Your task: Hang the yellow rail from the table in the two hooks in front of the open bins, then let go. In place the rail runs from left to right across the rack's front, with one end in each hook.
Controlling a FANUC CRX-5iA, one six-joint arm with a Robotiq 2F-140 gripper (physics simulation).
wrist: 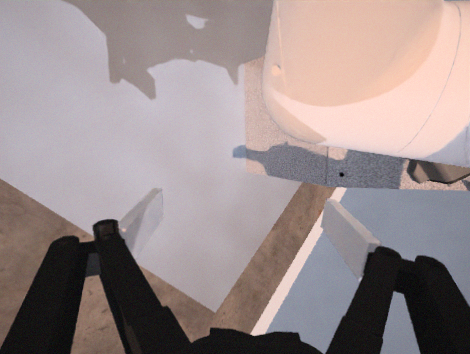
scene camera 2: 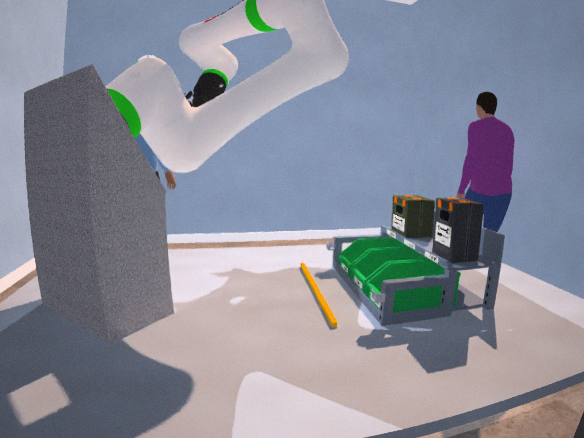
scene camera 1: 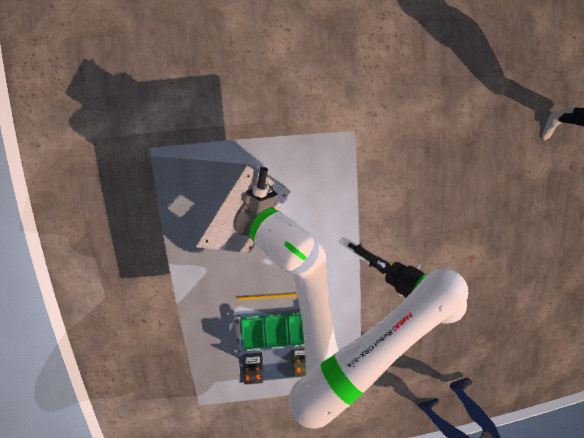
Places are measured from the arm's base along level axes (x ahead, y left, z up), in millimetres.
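Where they show: gripper, fingertip midpoint: (wrist: 243,207) (scene camera 1: 349,246); arm's base at its link origin: (scene camera 2: 90,141) (scene camera 1: 251,214).
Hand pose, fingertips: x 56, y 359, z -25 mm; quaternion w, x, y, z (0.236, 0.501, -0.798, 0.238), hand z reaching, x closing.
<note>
Things, the pixels of their top centre, and the offset from my fingertips. Level surfaces: height alone.
- yellow rail at its top centre: (scene camera 2: 315,287) (scene camera 1: 277,296) 174 mm right, 379 mm ahead, 309 mm down
- table at its surface level: 319 mm down
- dark box at its top centre: (scene camera 2: 459,199) (scene camera 1: 253,377) 235 mm right, 677 mm ahead, 95 mm down
- olive box at its top centre: (scene camera 2: 413,197) (scene camera 1: 304,369) 10 mm right, 624 mm ahead, 120 mm down
The yellow rail (scene camera 1: 267,297) (scene camera 2: 318,296) lies flat on the table (scene camera 1: 332,180) (scene camera 2: 215,345), in front of the rack (scene camera 2: 449,290) and roughly along its front. The arm covers its right end in scene camera 1. The green open bins (scene camera 1: 276,330) (scene camera 2: 395,260) sit side by side in the rack. A near pale hook (scene camera 2: 377,298) and a far one (scene camera 2: 330,245) stick out at the rack's front corners. My gripper (scene camera 1: 345,242) (wrist: 243,207) is open and empty, high up and well away from the rail. In scene camera 2 its fingers are mostly hidden behind the arm.
A dark box (scene camera 1: 252,367) (scene camera 2: 457,230) and an olive box (scene camera 1: 299,363) (scene camera 2: 412,216) stand on the rack's rear shelf. The grey slanted pedestal (scene camera 1: 225,215) (scene camera 2: 100,200) carries the arm (scene camera 1: 317,310) (scene camera 2: 265,85), which passes over the rack in scene camera 1. A person (scene camera 2: 490,155) stands beyond the table.
</note>
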